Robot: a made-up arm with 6 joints. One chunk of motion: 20 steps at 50 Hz.
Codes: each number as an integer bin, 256 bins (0 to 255) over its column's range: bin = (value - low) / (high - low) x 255, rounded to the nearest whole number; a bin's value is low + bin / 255 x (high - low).
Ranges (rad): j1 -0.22..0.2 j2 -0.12..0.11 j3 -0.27..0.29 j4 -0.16..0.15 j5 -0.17..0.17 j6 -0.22..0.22
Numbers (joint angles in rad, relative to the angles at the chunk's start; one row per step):
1: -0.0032 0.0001 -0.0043 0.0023 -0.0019 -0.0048
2: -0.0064 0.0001 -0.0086 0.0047 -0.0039 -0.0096
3: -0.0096 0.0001 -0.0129 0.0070 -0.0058 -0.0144
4: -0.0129 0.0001 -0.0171 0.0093 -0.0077 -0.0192
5: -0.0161 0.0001 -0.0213 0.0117 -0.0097 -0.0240
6: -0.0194 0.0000 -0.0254 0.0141 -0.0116 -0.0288
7: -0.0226 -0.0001 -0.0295 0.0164 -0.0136 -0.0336
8: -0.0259 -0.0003 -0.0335 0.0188 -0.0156 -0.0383
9: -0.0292 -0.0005 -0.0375 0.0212 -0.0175 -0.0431
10: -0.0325 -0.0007 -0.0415 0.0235 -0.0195 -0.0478
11: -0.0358 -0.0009 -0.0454 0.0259 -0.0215 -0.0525
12: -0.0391 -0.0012 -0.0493 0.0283 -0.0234 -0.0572
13: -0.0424 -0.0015 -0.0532 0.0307 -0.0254 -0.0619
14: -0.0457 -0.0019 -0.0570 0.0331 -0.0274 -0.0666
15: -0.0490 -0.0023 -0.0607 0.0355 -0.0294 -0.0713
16: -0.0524 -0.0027 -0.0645 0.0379 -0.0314 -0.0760
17: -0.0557 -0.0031 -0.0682 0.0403 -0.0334 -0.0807
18: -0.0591 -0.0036 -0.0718 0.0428 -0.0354 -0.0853
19: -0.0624 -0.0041 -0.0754 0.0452 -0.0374 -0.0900
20: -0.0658 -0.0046 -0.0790 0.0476 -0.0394 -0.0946
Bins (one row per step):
1: 132 133 121 134 126 125
2: 130 133 119 135 125 122
3: 128 133 117 137 123 119
4: 126 133 115 139 122 116
5: 124 133 113 141 120 114
6: 122 133 111 143 119 111
7: 120 133 110 145 117 108
8: 118 133 108 147 116 105
9: 116 132 106 149 114 103
10: 114 132 104 151 113 100
11: 112 132 102 153 111 97
12: 110 132 100 155 110 94
13: 108 131 99 157 108 92
14: 106 131 97 159 107 89
15: 104 130 95 161 105 86
16: 102 130 94 163 104 83
17: 100 130 92 165 102 81
18: 98 129 90 167 101 78
19: 96 128 89 169 99 75
20: 94 128 87 171 98 73

